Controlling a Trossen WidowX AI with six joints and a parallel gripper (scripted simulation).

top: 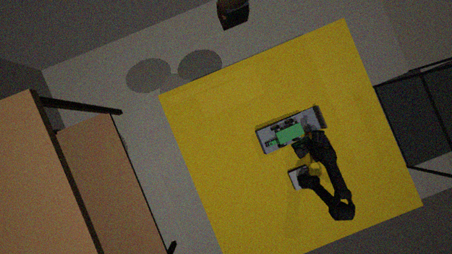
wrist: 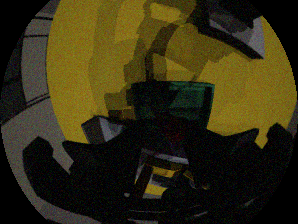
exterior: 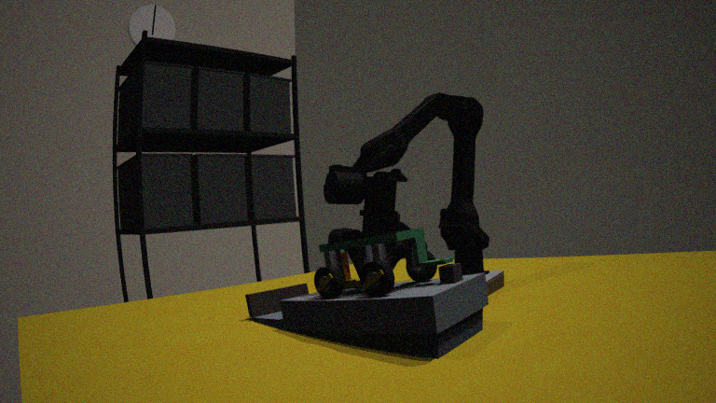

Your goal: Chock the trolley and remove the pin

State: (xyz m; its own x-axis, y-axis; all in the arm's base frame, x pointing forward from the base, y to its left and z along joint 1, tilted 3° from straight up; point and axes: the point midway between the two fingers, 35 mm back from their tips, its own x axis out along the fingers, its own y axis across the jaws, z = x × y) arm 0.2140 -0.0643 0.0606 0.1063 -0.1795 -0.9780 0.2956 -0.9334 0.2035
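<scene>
Right now my gripper tip is 1 cm above the red-headed stop pin. From my gripper tip the other things lie so: trolley: 13 cm to the left, 10 cm ahead, 6 cm above; then low stop lip: 14 cm ahead, 13 cm to the right, 2 cm below; then chock: 6 cm ahead, 3 cm to the left, 3 cm above.
</scene>
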